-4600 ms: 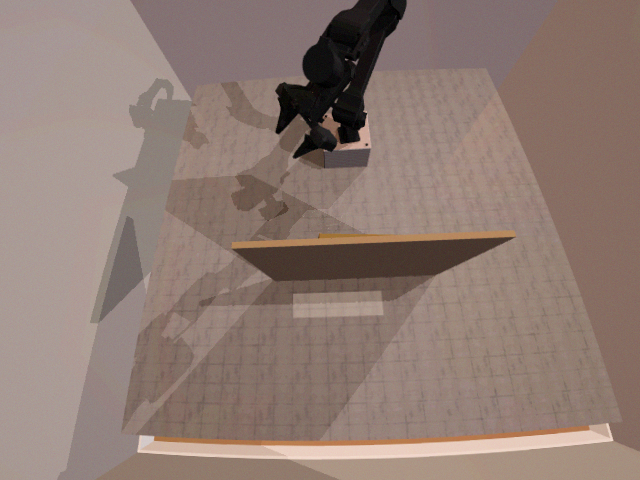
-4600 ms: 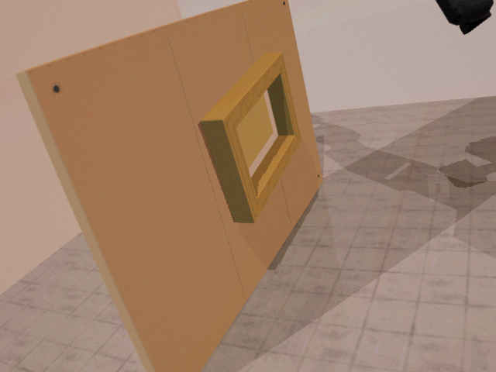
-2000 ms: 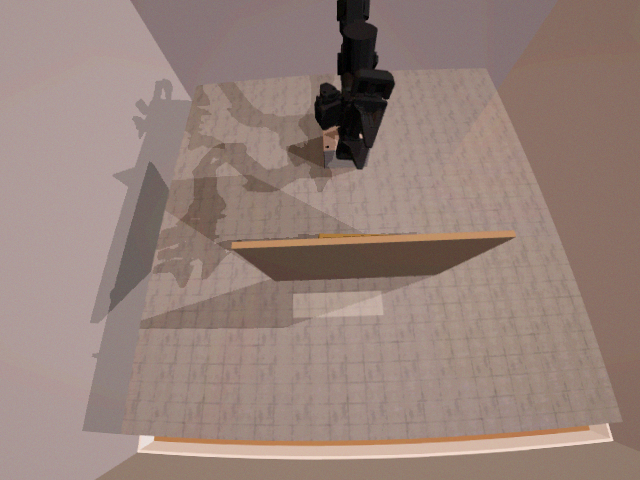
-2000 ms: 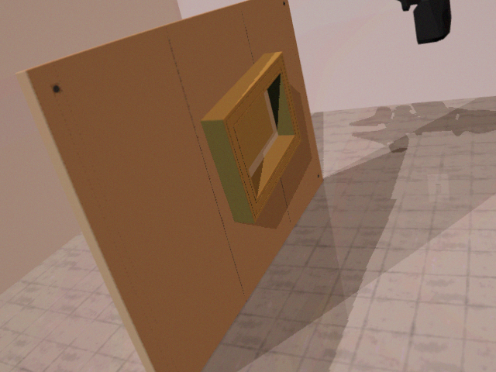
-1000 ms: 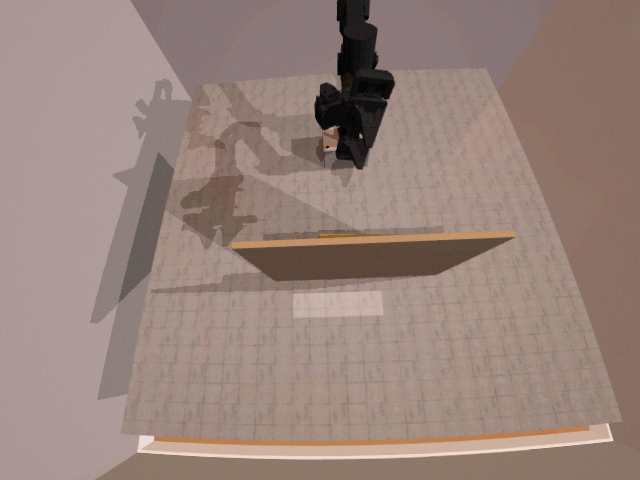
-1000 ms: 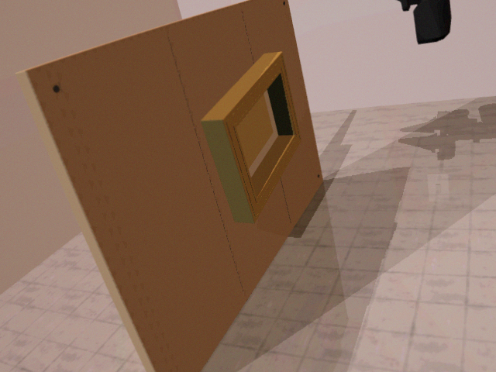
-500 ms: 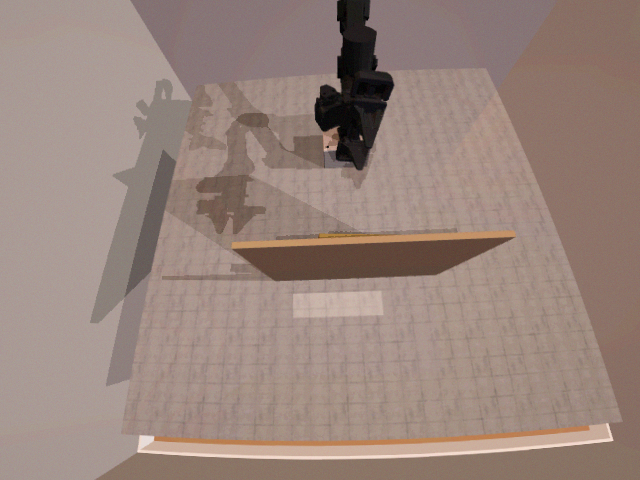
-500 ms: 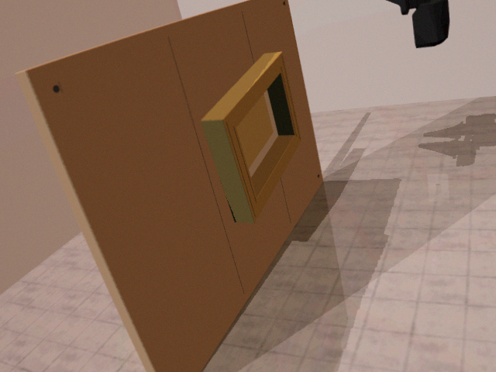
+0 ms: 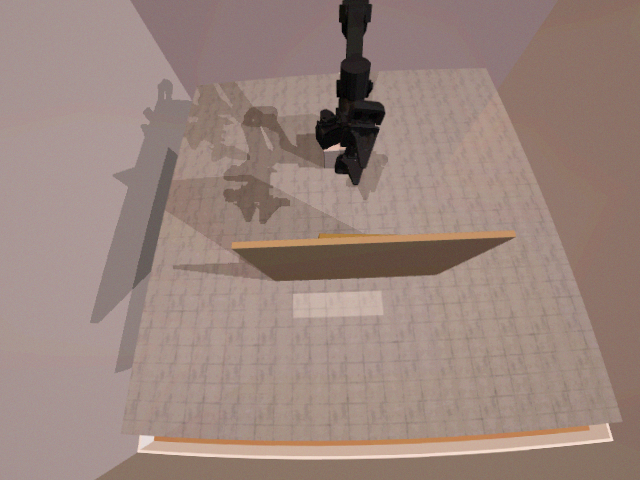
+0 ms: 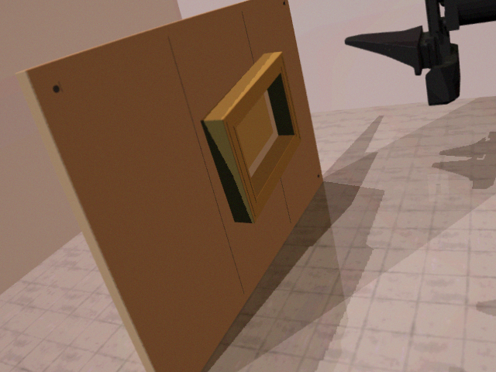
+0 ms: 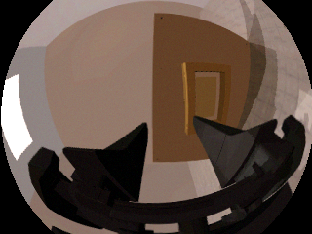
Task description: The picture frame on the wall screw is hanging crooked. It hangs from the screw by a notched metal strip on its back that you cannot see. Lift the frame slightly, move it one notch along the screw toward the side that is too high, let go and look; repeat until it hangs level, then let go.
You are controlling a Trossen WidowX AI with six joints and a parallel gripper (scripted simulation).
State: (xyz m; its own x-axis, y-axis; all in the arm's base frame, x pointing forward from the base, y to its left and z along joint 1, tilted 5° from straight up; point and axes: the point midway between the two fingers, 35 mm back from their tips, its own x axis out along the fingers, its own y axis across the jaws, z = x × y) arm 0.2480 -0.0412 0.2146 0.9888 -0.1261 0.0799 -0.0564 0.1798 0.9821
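My gripper tip is now 12 cm short of the golden picture frame, 11 cm above it and 2 cm to the left of it. From my gripper tip the other things lie so: brown wall board (14 cm ahead, 13 cm below, 1 cm to the right).
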